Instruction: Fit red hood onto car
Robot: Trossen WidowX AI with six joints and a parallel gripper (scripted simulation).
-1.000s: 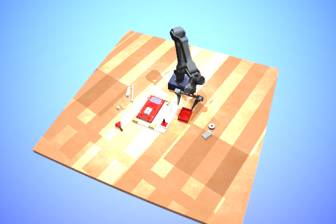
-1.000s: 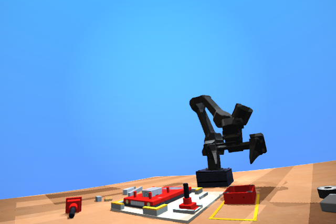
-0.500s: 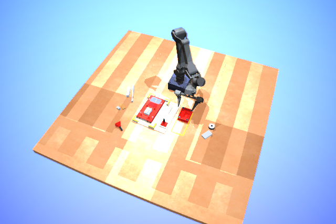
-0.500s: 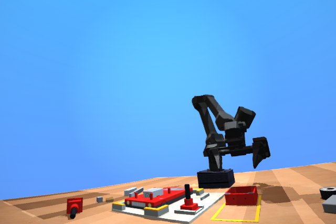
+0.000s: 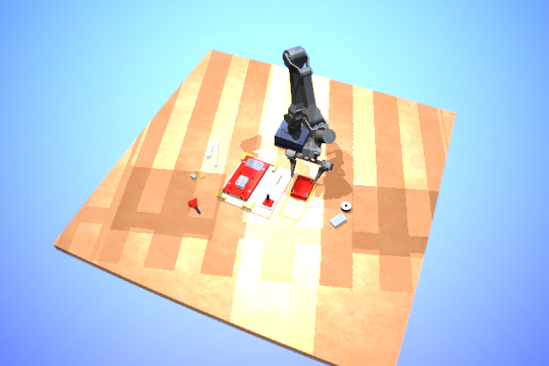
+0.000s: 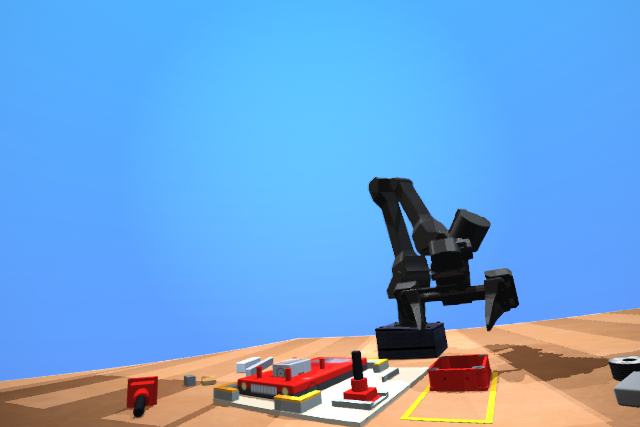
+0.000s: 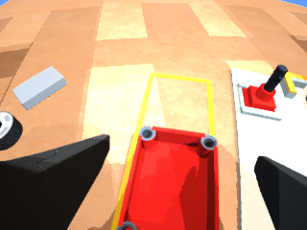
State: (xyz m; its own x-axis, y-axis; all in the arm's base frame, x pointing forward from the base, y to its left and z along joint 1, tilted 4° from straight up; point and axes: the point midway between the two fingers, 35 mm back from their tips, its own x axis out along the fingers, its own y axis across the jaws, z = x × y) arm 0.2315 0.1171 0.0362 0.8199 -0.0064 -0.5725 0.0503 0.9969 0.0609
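My gripper tip is 60 mm above the red hood and 10 mm past it. Also, from my gripper tip: grey engine block 230 mm to the right, 60 mm ahead, 40 mm below; then jig 200 mm to the right, 50 mm below, 40 mm ahead; then black wheel 190 mm to the left, 60 mm below, 20 mm ahead.
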